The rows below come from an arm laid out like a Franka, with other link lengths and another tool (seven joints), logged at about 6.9 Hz.
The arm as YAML. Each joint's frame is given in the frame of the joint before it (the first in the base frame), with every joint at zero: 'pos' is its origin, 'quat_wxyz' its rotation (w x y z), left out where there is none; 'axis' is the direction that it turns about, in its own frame. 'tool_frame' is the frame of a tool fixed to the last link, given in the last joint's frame.
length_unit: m
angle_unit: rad
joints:
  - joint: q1
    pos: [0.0, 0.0, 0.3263]
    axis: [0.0, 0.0, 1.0]
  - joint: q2
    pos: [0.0, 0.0, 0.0]
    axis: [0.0, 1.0, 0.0]
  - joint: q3
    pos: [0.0, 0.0, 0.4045]
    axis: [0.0, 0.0, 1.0]
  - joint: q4
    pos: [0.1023, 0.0, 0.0]
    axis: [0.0, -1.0, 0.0]
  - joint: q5
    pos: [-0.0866, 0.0, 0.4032]
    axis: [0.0, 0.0, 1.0]
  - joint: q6
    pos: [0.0, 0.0, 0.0]
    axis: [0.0, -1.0, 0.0]
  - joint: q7
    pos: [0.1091, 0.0, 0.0]
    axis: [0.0, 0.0, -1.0]
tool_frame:
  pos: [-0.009, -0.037, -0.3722]
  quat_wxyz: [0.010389, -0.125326, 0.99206, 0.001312]
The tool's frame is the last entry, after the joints.
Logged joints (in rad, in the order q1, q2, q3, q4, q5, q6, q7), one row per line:
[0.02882, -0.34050, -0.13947, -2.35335, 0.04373, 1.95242, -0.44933]
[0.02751, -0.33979, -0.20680, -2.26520, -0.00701, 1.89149, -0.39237]
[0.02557, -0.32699, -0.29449, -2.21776, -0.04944, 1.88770, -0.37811]
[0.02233, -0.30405, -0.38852, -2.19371, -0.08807, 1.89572, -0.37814]
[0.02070, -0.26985, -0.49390, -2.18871, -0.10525, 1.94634, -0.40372]
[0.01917, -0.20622, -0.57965, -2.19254, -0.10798, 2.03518, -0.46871]
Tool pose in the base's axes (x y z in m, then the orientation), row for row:
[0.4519, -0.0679, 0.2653, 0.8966, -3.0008, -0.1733]
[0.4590, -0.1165, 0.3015, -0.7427, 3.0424, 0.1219]
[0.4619, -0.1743, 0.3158, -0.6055, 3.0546, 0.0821]
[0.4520, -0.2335, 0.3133, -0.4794, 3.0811, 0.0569]
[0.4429, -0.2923, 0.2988, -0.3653, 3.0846, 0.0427]
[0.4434, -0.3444, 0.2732, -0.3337, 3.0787, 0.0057]
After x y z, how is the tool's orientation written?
As a rotation vector, in radians.
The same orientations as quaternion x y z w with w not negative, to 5 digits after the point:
[0.28584, -0.95668, -0.05525, 0.00246]
[-0.23697, 0.97073, 0.03889, 0.00374]
[-0.19436, 0.98049, 0.02635, 0.01324]
[-0.15371, 0.98788, 0.01824, 0.01145]
[-0.11758, 0.99281, 0.01374, 0.01757]
[-0.10773, 0.99393, 0.00184, 0.02243]

